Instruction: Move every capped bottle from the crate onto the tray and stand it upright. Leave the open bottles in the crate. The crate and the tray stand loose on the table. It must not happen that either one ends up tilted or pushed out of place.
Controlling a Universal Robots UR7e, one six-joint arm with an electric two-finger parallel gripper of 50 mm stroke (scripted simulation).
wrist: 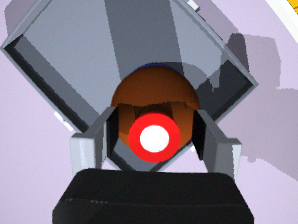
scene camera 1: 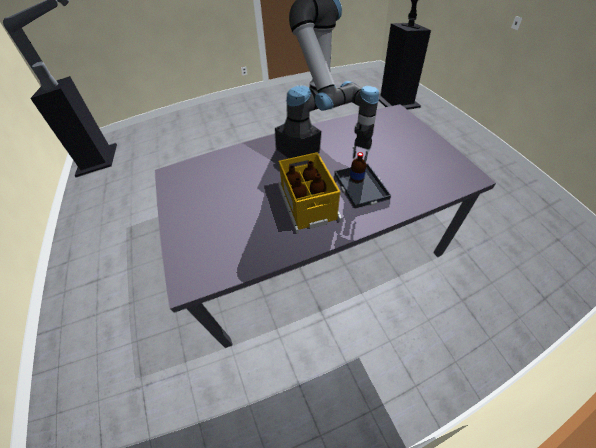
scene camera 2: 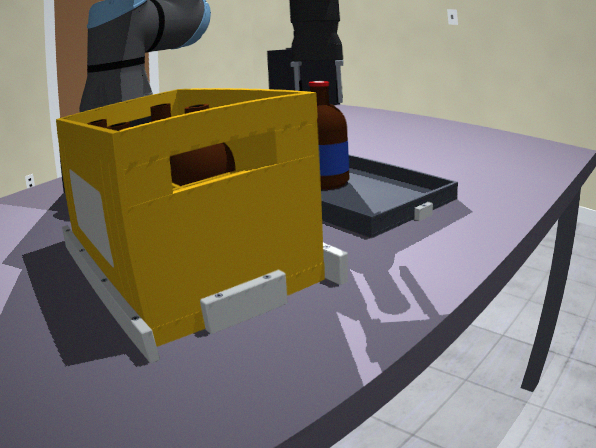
dark tray: wrist; scene camera 1 371,188; scene camera 2
same spot on dark tray: (wrist: pixel 75 62) = (scene camera 2: pixel 391 190)
